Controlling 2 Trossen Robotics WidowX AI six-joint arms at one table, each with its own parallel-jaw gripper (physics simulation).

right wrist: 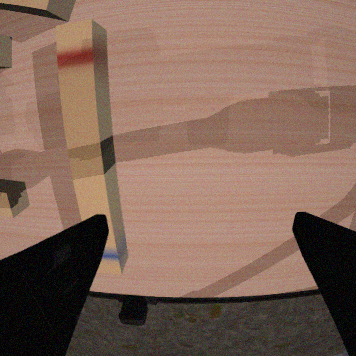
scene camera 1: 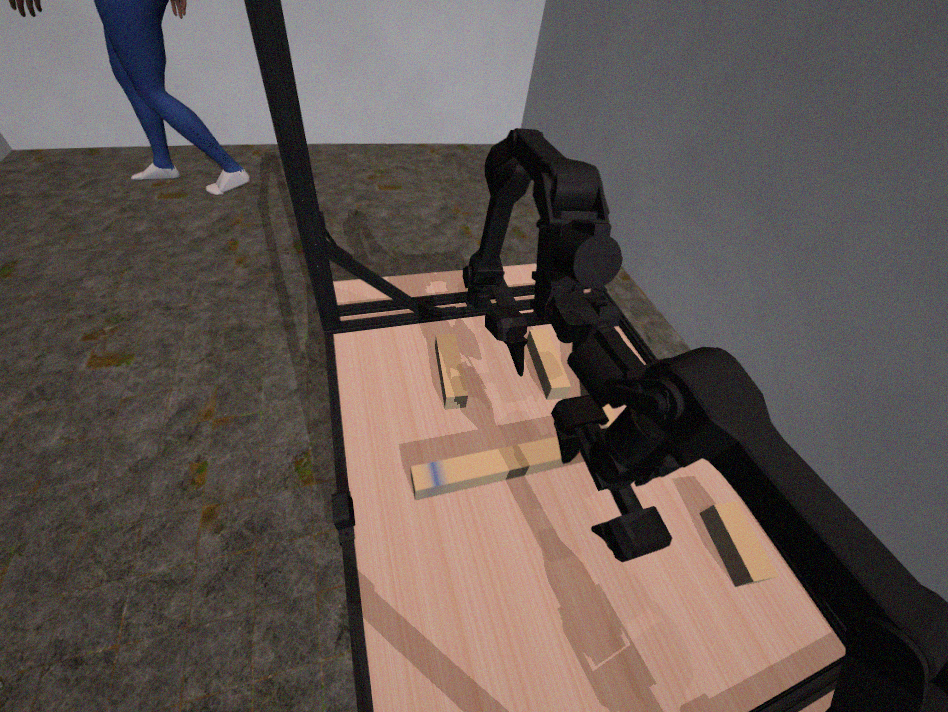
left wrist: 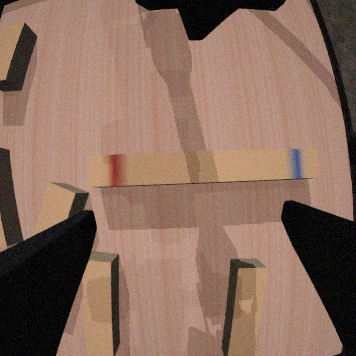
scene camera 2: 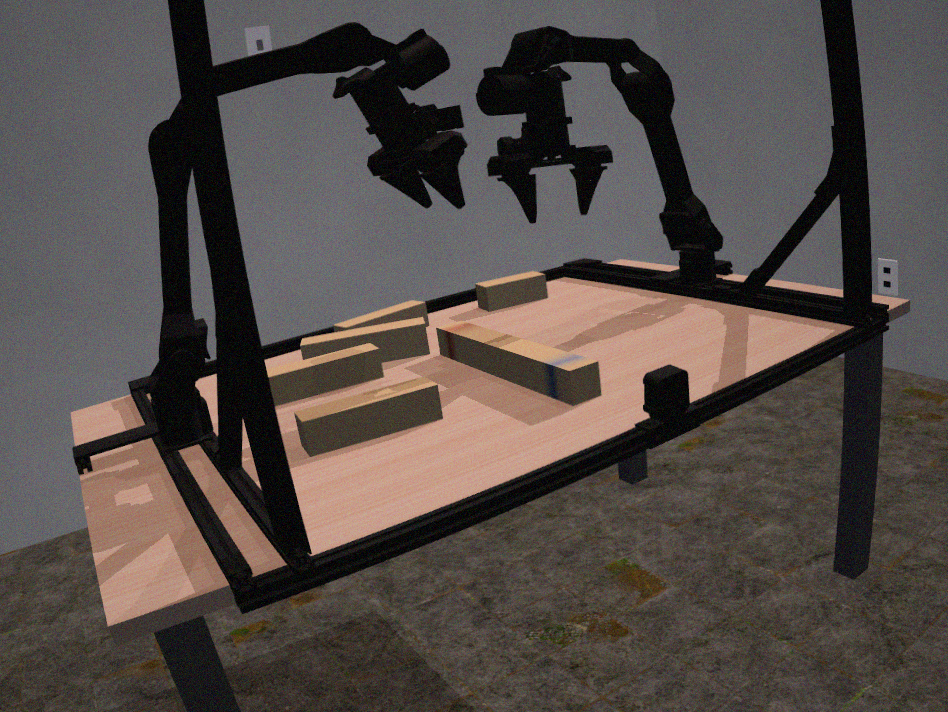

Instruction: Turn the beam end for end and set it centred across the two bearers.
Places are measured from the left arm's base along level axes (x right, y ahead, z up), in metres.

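Pixels of known places: left gripper, between the fingertips: (scene camera 1: 548, 370) (left wrist: 190, 215) (scene camera 2: 445, 206); right gripper, between the fingertips: (right wrist: 202, 223) (scene camera 1: 579, 494) (scene camera 2: 559, 218); left arm's base, origin of its link: (scene camera 1: 477, 300) (scene camera 2: 186, 439); right arm's base, origin of its link: (scene camera 2: 699, 282).
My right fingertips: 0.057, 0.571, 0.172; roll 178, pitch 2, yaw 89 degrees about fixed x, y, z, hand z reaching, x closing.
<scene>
Ahead of a thing's pixels: the offset from my right fingertips to its top centre, as dx, dy, dz.
The long pale wood beam {+0.026, -0.130, -0.147} (scene camera 1: 490, 469) (scene camera 2: 509, 362) (left wrist: 240, 166) (right wrist: 82, 117) lies flat on the table, off the bearers. Its blue band is at its left end in scene camera 1, where the right arm hides its red end. One bearer {+0.070, -0.363, -0.147} (scene camera 1: 450, 366) (scene camera 2: 367, 417) (left wrist: 247, 305) and the other bearer {-0.152, -0.339, -0.147} (scene camera 1: 547, 361) (scene camera 2: 329, 371) (left wrist: 100, 300) lie roughly parallel, with a gap between them. My left gripper (scene camera 2: 446, 205) (left wrist: 190, 215) is open and empty, high above the table. My right gripper (scene camera 1: 582, 492) (scene camera 2: 558, 216) (right wrist: 202, 223) is open and empty, also high, off the beam's side.
Similar loose blocks lie around: an angled block {-0.224, -0.239, -0.141} (scene camera 2: 367, 338) (left wrist: 56, 202) near the beam's red end, a block {-0.336, -0.157, -0.147} (scene camera 2: 390, 312) (left wrist: 9, 200) behind it, and another block {-0.324, +0.111, -0.144} (scene camera 1: 739, 542) (scene camera 2: 511, 291) (left wrist: 12, 57) farther off. A black frame post (scene camera 1: 291, 153) (scene camera 2: 237, 306) stands at the table's edge.
</scene>
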